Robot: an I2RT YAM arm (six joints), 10 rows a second.
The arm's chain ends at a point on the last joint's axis. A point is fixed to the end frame.
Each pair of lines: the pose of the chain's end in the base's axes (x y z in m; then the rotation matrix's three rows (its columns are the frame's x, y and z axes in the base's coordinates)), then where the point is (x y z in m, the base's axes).
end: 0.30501, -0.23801, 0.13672; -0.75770, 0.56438, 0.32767; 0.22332, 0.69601, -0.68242; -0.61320, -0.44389, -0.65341
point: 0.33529 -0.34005 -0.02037
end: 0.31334, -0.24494, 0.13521; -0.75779, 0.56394, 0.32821; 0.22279, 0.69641, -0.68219; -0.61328, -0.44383, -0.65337
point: 0.34371 -0.34696 -0.02188
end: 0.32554, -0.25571, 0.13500; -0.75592, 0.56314, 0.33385; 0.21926, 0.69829, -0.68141; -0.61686, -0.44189, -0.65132
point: 0.35702 -0.35774 -0.02187
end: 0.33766, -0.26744, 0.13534; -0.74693, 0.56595, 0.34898; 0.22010, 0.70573, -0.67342; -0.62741, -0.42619, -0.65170
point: 0.37239 -0.36785 -0.02188
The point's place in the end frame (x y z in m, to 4 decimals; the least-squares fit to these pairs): 0.0506 0.0158 0.1822
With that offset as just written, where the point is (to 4 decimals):
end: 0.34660, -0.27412, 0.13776; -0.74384, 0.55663, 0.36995; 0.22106, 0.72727, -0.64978; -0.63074, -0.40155, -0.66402
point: 0.3852 -0.3698 -0.0215
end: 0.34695, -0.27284, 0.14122; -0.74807, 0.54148, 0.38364; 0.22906, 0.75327, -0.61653; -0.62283, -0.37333, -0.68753
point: 0.3876 -0.3617 -0.0215
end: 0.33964, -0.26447, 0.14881; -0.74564, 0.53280, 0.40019; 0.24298, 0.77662, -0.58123; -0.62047, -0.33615, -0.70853
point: 0.3832 -0.3458 -0.0170
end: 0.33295, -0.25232, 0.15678; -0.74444, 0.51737, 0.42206; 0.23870, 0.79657, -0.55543; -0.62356, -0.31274, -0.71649
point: 0.3804 -0.3289 -0.0103
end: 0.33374, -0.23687, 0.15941; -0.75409, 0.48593, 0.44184; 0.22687, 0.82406, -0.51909; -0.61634, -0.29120, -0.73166
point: 0.3838 -0.3069 -0.0097
